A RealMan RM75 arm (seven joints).
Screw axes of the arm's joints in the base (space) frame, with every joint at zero. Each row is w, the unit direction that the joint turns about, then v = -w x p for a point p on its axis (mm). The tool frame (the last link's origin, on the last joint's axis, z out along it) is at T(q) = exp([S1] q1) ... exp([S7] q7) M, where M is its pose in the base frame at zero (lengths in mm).
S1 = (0, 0, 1, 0.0, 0.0, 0.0)
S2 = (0, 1, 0, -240.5, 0.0, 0.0)
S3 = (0, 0, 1, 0.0, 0.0, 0.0)
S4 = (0, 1, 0, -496.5, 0.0, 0.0)
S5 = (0, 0, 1, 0.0, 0.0, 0.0)
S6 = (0, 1, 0, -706.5, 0.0, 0.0)
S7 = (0, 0, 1, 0.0, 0.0, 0.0)
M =
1 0 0 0.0
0 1 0 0.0
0 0 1 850.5
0 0 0 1
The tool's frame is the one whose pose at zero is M.
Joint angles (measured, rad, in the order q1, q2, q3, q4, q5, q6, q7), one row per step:
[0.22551, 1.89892, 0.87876, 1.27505, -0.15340, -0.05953, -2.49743]
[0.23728, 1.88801, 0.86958, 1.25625, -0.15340, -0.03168, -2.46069]
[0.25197, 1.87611, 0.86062, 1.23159, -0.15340, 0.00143, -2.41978]
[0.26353, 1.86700, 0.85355, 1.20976, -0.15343, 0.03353, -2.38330]
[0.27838, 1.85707, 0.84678, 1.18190, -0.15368, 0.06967, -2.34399]
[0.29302, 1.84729, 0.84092, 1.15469, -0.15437, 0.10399, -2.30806]
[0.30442, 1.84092, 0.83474, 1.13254, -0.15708, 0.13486, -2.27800]
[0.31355, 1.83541, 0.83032, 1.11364, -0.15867, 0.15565, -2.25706]
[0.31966, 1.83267, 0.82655, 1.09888, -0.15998, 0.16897, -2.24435]
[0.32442, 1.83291, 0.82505, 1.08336, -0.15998, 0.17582, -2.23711]
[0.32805, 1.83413, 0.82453, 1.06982, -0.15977, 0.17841, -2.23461]
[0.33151, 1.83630, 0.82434, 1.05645, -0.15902, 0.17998, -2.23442]
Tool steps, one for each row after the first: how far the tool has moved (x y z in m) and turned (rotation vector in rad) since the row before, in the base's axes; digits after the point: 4 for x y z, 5 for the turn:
[0.0020, 0.0009, 0.0000, -0.01066, 0.02040, -0.00328]
[0.0028, 0.0016, 0.0003, -0.01173, 0.02177, -0.00419]
[0.0021, 0.0011, 0.0003, -0.01071, 0.02263, -0.00403]
[0.0029, 0.0019, 0.0007, -0.01162, 0.02209, -0.00455]
[0.0030, 0.0022, 0.0011, -0.01076, 0.01866, -0.00366]
[0.0017, 0.0011, 0.0002, -0.01149, 0.01714, -0.00048]
[0.0025, 0.0012, 0.0006, -0.00785, 0.00802, -0.00253]
[0.0022, 0.0005, 0.0000, -0.00605, 0.00298, -0.00240]
[0.0029, 0.0007, -0.0003, -0.00297, -0.00141, -0.00637]
[0.0029, 0.0006, -0.0004, -0.00109, -0.00487, -0.00601]
[0.0027, 0.0006, -0.0006, -0.00062, -0.00566, -0.00555]

